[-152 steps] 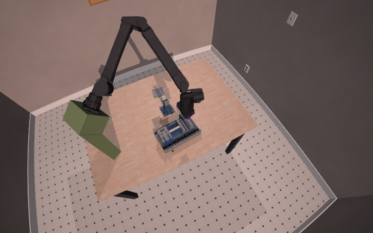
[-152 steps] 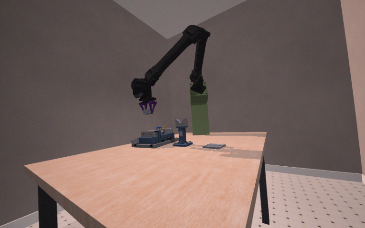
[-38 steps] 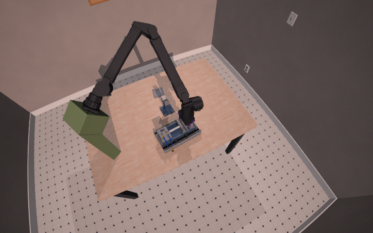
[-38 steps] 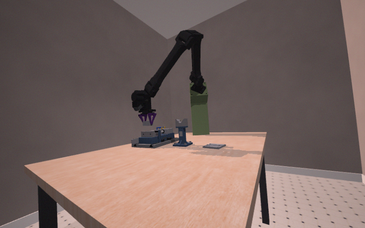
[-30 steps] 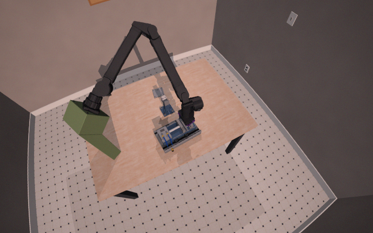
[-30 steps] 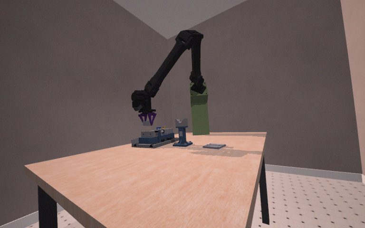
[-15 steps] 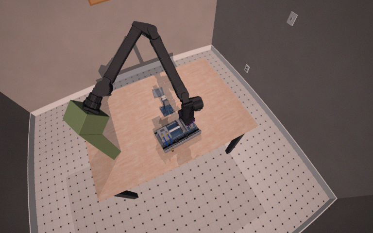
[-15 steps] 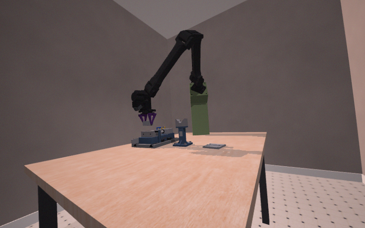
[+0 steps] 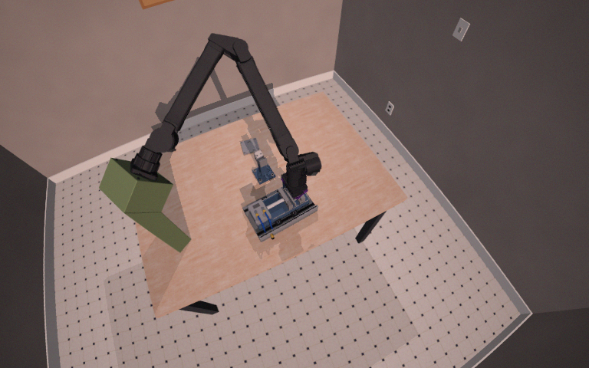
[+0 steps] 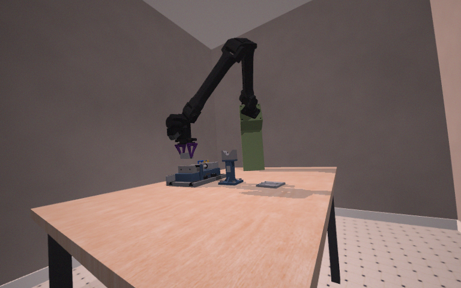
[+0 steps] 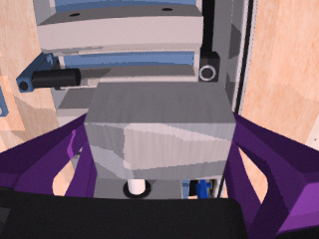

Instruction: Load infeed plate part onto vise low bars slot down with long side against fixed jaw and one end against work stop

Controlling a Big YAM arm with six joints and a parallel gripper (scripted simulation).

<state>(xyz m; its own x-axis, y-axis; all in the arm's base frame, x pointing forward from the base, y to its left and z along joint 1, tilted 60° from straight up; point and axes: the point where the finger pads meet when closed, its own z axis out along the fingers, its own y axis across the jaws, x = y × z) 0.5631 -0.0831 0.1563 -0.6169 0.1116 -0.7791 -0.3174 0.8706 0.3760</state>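
My hand is 10 mm above the part. Also, from my hand: fixed jaw (20 mm ahead, 40 mm to the left, 70 mm below); work stop rod (30 mm behind, 60 mm to the left, 60 mm below); moving jaw (40 mm behind, 10 mm to the left, 70 mm below).
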